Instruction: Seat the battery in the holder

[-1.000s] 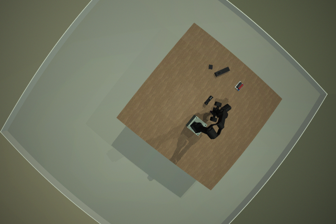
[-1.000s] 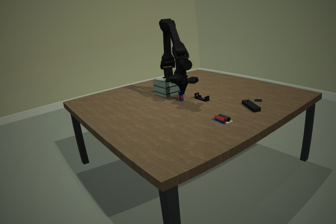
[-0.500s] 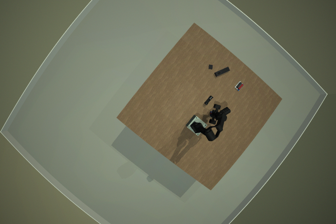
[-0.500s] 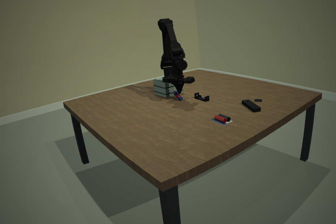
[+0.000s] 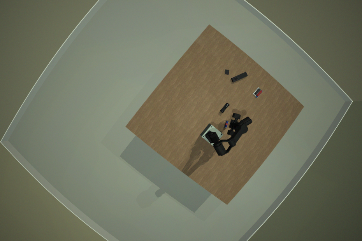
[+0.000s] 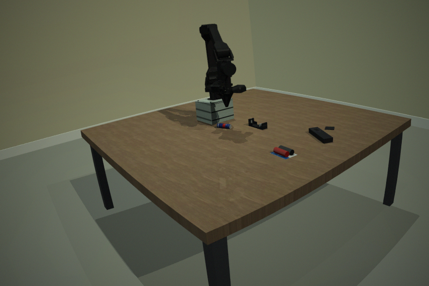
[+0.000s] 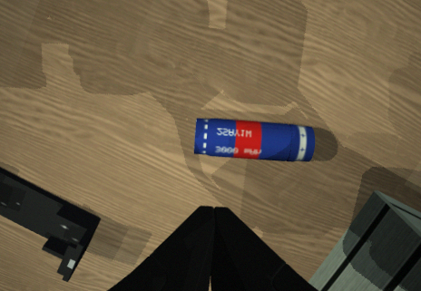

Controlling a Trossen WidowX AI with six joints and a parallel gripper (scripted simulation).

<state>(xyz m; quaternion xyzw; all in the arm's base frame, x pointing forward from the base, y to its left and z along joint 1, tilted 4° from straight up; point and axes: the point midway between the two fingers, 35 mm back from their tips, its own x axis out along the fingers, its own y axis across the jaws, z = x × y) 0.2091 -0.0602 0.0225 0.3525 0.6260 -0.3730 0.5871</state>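
My gripper tip is 2 cm past the battery, 1 cm to the left of it and 9 cm above it. Also, from my gripper tip: small card (42 cm ahead, 2 cm to the right, 9 cm below); long black box (39 cm ahead, 22 cm to the left, 9 cm below); small black square piece (34 cm ahead, 34 cm to the left, 10 cm below).
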